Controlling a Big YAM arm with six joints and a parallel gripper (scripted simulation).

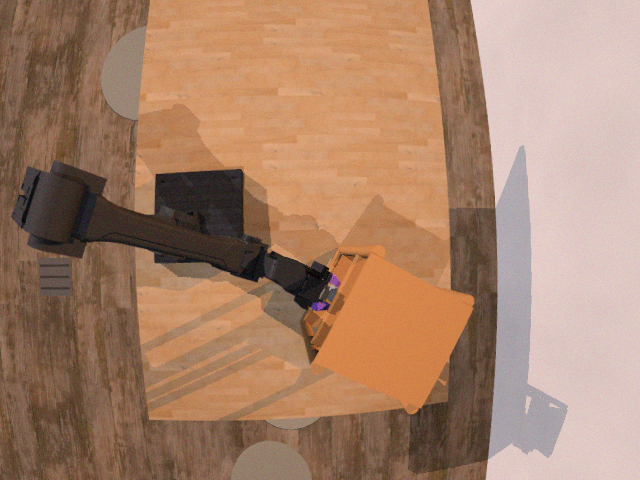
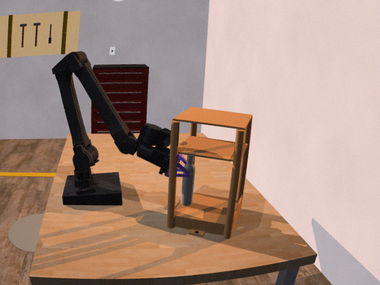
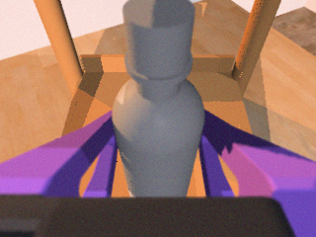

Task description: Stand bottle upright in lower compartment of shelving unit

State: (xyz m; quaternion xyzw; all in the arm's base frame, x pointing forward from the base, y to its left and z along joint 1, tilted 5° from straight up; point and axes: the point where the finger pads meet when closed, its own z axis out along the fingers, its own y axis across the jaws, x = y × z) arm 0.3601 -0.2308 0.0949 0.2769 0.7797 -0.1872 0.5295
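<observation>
Right now the grey bottle is right at my hand. Round my hand: shelving unit 60 mm ahead, 50 mm to the right, 20 mm above.
</observation>
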